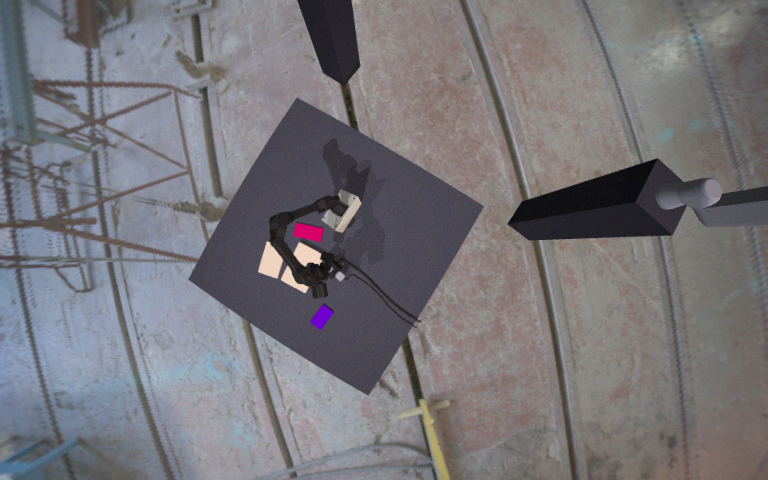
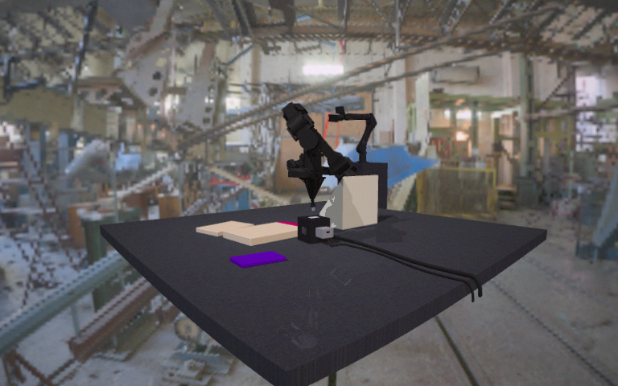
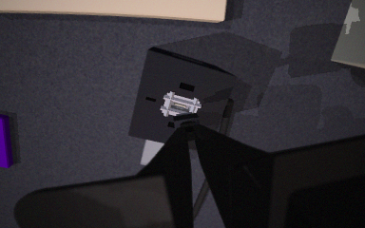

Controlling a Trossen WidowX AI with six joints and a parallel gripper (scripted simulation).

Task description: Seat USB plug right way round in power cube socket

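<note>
Right now my gripper tip is 20 mm above the black USB plug. Round my gripper tip: USB socket: 10 mm to the left, 70 mm below; then purple card: 270 mm ahead, 110 mm to the left, 130 mm below; then magenta card: 80 mm behind, 230 mm to the right, 130 mm below.
</note>
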